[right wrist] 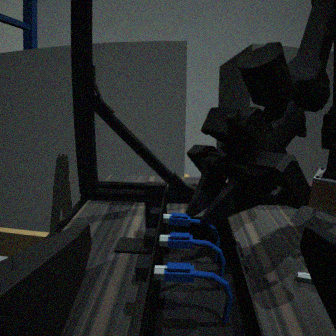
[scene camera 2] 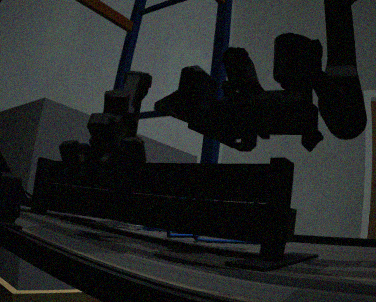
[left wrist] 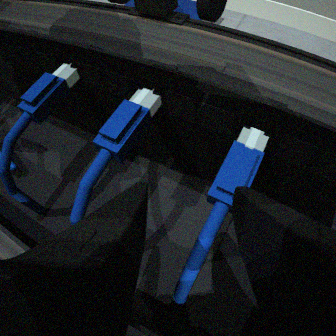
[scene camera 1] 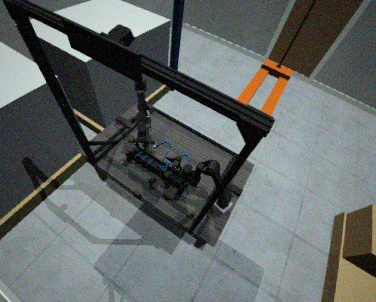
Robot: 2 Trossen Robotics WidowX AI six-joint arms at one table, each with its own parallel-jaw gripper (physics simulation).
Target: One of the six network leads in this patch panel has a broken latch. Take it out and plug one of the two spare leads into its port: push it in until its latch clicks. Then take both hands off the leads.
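Frame: origin at the left arm's base, x down, y ahead, z right, level; metres.
Seen in the pictures: left gripper, fingertip midpoint: [right wrist: 194, 218] [left wrist: 190, 196] [scene camera 1: 140, 153]; right gripper, fingertip midpoint: [right wrist: 199, 237] [scene camera 2: 172, 116] [scene camera 1: 162, 161]; right arm's base, link origin: [scene camera 1: 222, 203].
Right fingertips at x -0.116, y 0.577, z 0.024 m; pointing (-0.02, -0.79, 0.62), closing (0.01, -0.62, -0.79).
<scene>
A point is followed by its place in that frame.
In the left wrist view three blue leads with clear plugs, a left one [left wrist: 42, 93] @[z 0.090, x -0.024, y 0.494 m], a middle one [left wrist: 120, 122] @[z 0.119, x -0.026, y 0.452 m] and a right one [left wrist: 237, 170] @[z 0.150, x -0.023, y 0.412 m], stand at the dark patch panel [left wrist: 200, 107] @[z 0.153, x -0.024, y 0.445 m] [scene camera 2: 215, 182] @[z -0.012, x -0.017, y 0.681 m]. The left and middle leads show a long raised tab; the right one does not show one. My left gripper [left wrist: 190, 196] @[z 0.130, x -0.023, y 0.411 m] [right wrist: 194, 218] @[z 0.130, x -0.023, y 0.411 m] is partly open around the right lead's cable; its right finger overlaps the lead's rear corner. Three leads also show in the right wrist view, the nearest [right wrist: 179, 271] @[z 0.086, x -0.022, y 0.501 m] lowest. My right gripper [right wrist: 199, 237] @[z 0.024, x -0.116, y 0.577 m] is wide open and empty, above the panel.
Blue cables [scene camera 1: 162, 145] @[z -0.064, x 0.063, y 0.309 m] loop behind the panel in scene camera 1. A small white piece [right wrist: 304, 276] @[z 0.000, x 0.061, y 0.326 m] lies on the wooden top at the right of the right wrist view. A black frame [scene camera 1: 60, 95] @[z 0.464, x -0.574, y 0.335 m] stands around the work area. Deep shadow hides most port details.
</scene>
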